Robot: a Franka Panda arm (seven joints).
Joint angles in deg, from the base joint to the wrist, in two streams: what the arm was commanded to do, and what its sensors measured. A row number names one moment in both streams.
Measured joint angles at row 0:
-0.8 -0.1 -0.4 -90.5 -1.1 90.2 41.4
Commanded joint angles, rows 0 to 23:
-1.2 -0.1 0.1 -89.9 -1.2 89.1 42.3
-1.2 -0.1 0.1 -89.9 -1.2 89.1 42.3
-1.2 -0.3 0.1 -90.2 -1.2 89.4 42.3
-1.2 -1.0 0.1 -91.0 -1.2 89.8 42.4
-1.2 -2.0 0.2 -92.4 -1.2 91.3 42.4
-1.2 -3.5 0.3 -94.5 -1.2 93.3 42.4
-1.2 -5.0 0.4 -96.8 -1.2 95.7 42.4
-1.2 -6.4 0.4 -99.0 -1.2 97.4 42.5
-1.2 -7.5 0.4 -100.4 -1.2 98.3 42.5
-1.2 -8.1 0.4 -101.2 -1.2 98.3 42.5
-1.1 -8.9 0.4 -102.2 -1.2 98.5 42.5
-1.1 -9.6 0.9 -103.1 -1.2 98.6 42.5
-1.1 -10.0 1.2 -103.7 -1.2 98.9 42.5
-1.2 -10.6 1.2 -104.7 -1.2 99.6 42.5
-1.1 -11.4 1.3 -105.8 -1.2 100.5 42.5
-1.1 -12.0 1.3 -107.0 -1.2 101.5 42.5
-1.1 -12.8 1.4 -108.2 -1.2 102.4 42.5
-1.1 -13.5 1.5 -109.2 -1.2 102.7 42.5
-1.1 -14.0 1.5 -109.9 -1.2 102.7 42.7
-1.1 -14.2 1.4 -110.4 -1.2 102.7 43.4
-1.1 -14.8 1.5 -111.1 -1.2 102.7 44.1
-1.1 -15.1 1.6 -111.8 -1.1 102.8 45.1
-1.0 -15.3 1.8 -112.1 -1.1 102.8 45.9
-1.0 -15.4 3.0 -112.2 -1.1 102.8 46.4
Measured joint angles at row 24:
-0.8 -13.4 1.0 -109.6 -1.1 101.4 43.6
